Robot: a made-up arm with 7 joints.
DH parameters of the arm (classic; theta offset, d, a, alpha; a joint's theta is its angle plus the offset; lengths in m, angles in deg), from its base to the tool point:
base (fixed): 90 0.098 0 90
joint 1: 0 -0.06 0.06 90
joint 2: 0 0.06 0.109 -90
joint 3: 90 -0.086 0.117 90
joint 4: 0 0.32 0.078 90
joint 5: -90 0.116 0.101 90
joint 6: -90 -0.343 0.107 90
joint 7: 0 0.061 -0.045 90
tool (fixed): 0 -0.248 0 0
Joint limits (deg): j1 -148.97..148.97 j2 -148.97..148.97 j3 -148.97..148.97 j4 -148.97..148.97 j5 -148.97..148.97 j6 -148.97..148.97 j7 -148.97..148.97
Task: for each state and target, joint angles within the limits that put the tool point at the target. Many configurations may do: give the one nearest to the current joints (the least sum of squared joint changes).
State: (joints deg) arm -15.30 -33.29 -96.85 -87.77 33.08 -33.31 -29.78
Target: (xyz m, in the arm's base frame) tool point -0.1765 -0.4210 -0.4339
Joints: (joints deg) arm -29.28 -47.69 -118.04 -86.05 40.44 -50.63 -69.54
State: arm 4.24 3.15 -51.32 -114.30 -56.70 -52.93 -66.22
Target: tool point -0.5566 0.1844 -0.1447
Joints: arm -0.41 -13.88 -53.27 -112.78 -58.13 -54.29 -76.72
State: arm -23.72 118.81 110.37 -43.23 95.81 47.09 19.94
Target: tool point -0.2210 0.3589 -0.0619
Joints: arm -52.95 117.23 136.53 -49.28 122.41 45.13 20.22
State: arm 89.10 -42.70 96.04 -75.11 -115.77 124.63 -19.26
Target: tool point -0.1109 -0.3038 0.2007
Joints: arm 98.97 -45.76 101.69 -70.73 -116.31 124.57 -11.22
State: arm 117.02 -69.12 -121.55 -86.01 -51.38 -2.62 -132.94
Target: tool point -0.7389 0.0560 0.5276
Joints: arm 130.21 -36.84 -110.73 -57.28 -30.07 -6.74 -135.51
